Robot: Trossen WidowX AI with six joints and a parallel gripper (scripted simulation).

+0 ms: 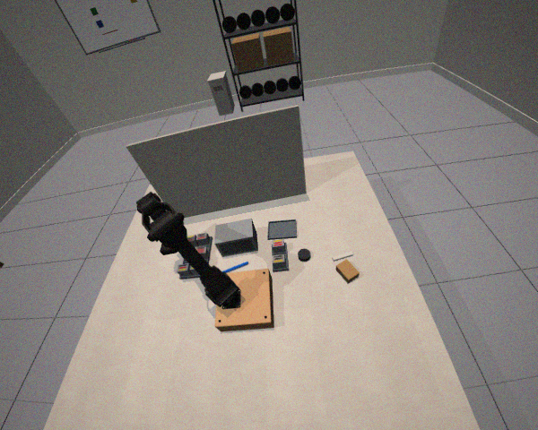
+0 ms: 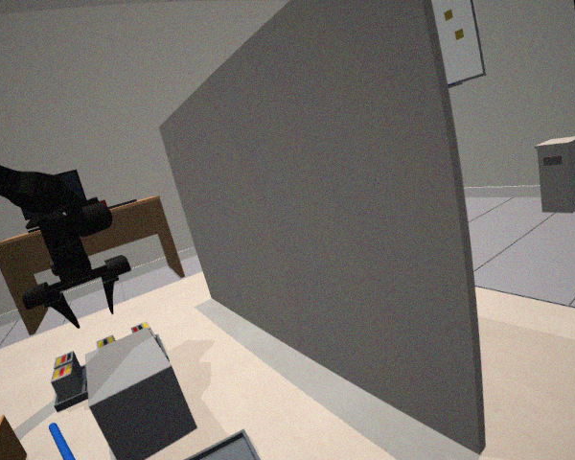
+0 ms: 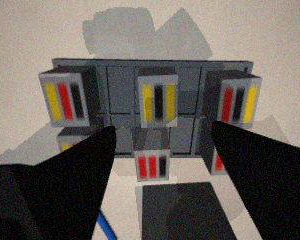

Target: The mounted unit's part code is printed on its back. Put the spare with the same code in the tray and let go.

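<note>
My gripper tip is now 60 mm above the grey spare block. From my gripper tip the other things lie so: blue pen: 200 mm to the right, 90 mm below, 80 mm behind; then tall grey panel: 290 mm ahead, 200 mm to the right, 120 mm above; then grey mounted unit: 210 mm to the right, 50 mm below, 40 mm ahead.
</note>
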